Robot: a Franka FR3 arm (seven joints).
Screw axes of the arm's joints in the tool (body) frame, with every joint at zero. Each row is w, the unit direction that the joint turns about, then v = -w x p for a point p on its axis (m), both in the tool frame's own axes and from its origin. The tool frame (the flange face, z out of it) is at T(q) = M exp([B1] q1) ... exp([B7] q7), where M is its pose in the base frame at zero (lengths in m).
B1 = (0, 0, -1, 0, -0.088, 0)
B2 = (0, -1, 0, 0.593, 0, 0.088)
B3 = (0, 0, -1, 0, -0.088, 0)
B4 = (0, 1, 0, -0.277, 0, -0.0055)
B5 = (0, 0, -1, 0, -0.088, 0)
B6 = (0, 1, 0, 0.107, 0, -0.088)
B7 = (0, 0, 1, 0, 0, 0)
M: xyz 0.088 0 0.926 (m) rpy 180 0 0 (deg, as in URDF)
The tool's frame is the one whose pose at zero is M.
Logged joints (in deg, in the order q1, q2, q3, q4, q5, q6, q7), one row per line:
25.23, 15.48, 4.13, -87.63, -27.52, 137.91, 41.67
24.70, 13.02, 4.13, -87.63, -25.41, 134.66, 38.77
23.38, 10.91, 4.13, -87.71, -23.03, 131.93, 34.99
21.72, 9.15, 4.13, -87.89, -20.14, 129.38, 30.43
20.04, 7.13, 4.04, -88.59, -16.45, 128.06, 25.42
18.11, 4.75, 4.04, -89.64, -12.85, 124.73, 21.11
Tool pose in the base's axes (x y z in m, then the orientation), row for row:
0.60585, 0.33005, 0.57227, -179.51, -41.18, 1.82
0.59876, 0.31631, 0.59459, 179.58, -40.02, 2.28
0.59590, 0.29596, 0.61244, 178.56, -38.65, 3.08
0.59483, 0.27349, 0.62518, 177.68, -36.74, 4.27
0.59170, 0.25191, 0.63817, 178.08, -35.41, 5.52
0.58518, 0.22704, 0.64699, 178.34, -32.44, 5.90
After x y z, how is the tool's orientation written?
As angles about the fixed x, y, z axes (roll, pitch, yaw), in degrees.
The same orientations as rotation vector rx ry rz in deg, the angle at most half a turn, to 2 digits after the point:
-167.45, -2.93, -62.90
-168.74, -3.13, -61.46
169.48, 3.81, 59.49
169.91, 5.19, 56.54
171.15, 7.33, 54.76
-172.57, -8.16, -50.32

